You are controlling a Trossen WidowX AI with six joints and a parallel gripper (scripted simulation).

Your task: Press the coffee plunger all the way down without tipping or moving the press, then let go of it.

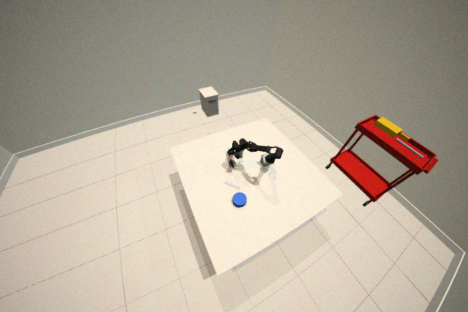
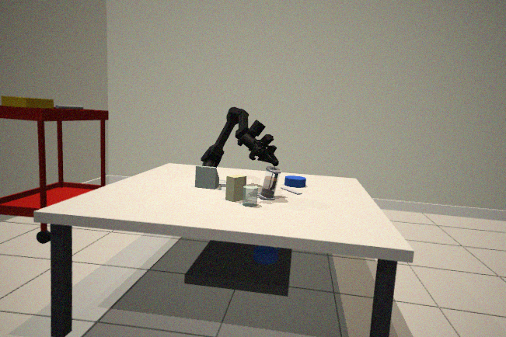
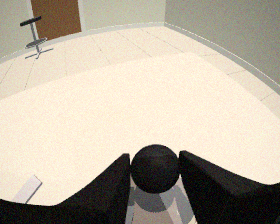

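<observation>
My gripper tip is 1 cm past the coffee press, 3 cm to the right of it and 8 cm above it. From my gripper tip the other things lie so: thin white strip (9 cm ahead, 22 cm to the left, 17 cm below).
</observation>
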